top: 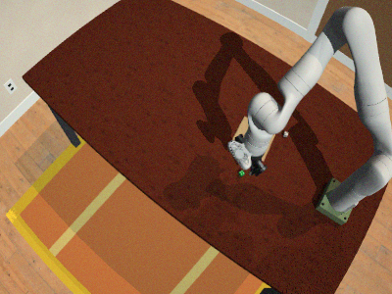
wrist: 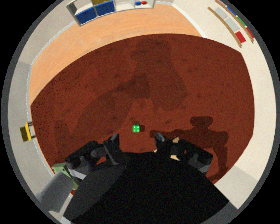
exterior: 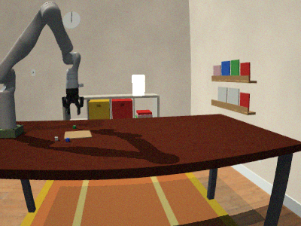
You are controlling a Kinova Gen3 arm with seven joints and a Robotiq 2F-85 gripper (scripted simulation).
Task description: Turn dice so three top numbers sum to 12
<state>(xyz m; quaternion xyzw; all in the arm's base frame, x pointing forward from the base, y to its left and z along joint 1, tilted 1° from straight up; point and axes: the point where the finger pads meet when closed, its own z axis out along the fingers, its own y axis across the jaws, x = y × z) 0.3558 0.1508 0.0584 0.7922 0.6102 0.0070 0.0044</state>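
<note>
Now: hand 9 cm above the green die. From my hand the other things lie so: white die (3 cm behind, 24 cm to the right, 9 cm below); then tan mat (5 cm ahead, 14 cm to the right, 9 cm below); then blue die (3 cm ahead, 26 cm to the right, 9 cm below).
</note>
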